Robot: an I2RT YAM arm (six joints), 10 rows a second.
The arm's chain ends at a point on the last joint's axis. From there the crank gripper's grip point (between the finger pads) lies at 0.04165 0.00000 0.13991 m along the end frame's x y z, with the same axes.
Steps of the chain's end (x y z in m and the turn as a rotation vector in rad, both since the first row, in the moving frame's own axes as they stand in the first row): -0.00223, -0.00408, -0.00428, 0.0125, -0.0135, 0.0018; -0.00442, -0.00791, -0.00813, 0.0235, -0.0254, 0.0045; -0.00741, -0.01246, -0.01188, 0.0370, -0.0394, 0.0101; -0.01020, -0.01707, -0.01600, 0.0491, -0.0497, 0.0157; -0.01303, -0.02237, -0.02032, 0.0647, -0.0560, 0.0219; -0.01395, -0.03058, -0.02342, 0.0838, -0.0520, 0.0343
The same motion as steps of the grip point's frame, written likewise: -0.00412, -0.00576, -0.00374, 0.0125, -0.0135, 0.0018; -0.00798, -0.01103, -0.00715, 0.0235, -0.0254, 0.0045; -0.01293, -0.01727, -0.01044, 0.0370, -0.0394, 0.0101; -0.01715, -0.02339, -0.01426, 0.0491, -0.0497, 0.0157; -0.02083, -0.03066, -0.01847, 0.0647, -0.0560, 0.0219; -0.02109, -0.04107, -0.02188, 0.0838, -0.0520, 0.0343
